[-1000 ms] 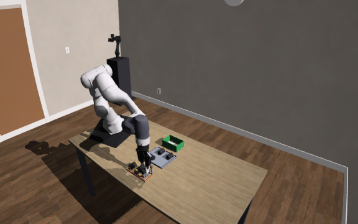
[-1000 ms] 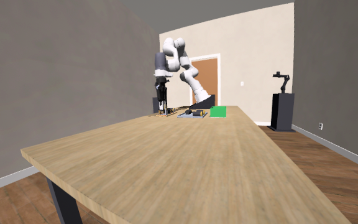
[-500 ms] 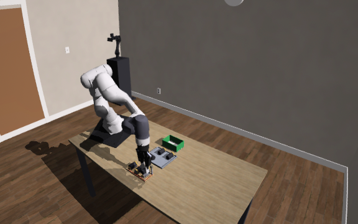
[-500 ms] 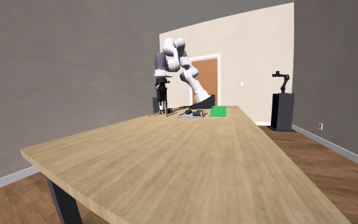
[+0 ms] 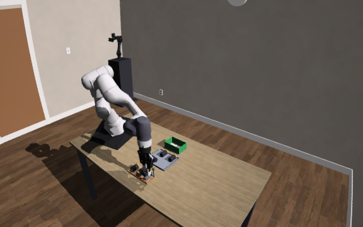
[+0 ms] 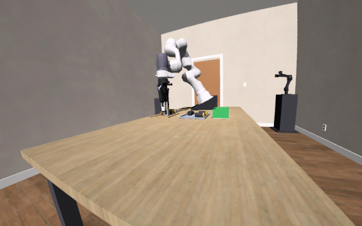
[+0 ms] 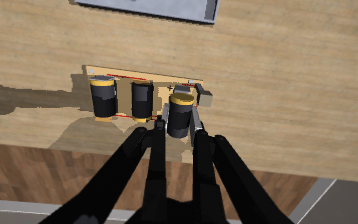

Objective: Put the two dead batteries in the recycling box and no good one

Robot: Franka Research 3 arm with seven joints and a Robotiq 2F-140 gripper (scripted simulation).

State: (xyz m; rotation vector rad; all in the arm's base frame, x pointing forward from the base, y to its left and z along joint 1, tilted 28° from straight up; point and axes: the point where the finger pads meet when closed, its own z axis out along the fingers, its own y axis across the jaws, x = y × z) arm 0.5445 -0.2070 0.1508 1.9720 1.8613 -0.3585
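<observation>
The bulb is 40 mm to the left of my hand and 30 mm ahead of it. The rest, counted from my hand: green recycling box: 410 mm to the left, 70 mm below, 50 mm behind; then grey tray: 230 mm to the left, 80 mm below, 50 mm behind.
</observation>
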